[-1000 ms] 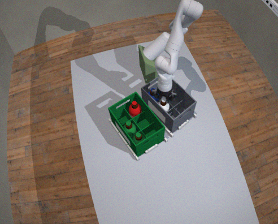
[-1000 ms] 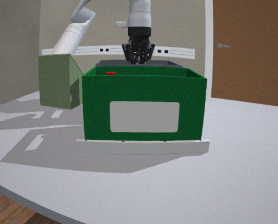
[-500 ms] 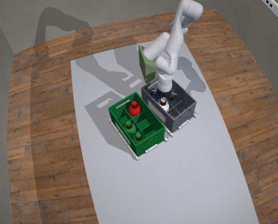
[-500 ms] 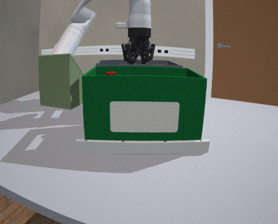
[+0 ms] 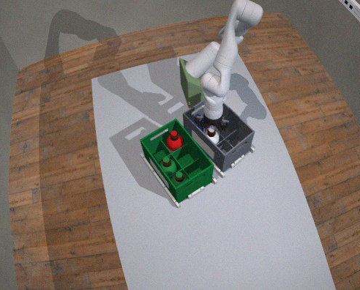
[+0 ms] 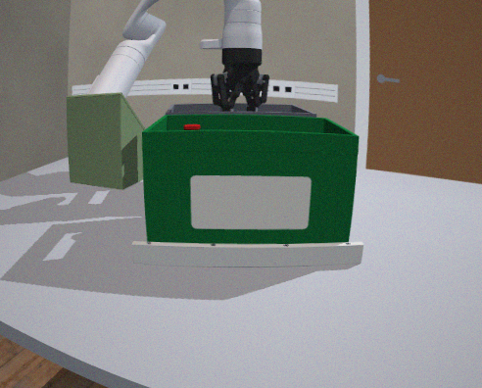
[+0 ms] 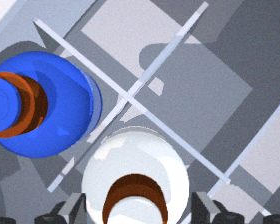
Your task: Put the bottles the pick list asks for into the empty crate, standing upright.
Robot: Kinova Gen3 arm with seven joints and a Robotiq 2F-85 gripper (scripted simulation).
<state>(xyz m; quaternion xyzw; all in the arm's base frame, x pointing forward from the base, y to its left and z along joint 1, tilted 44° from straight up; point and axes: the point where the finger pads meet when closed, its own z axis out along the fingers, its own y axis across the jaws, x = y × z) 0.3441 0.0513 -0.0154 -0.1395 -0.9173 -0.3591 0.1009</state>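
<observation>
The white-label bottle lies 7 cm below my hand. The rest, counted from my hand: grey crate (2 cm behind, 4 cm to the left, 7 cm below); then blue-label bottle (8 cm behind, 5 cm to the right, 7 cm below); then red-label bottle (1 cm behind, 16 cm to the right, 7 cm below).
</observation>
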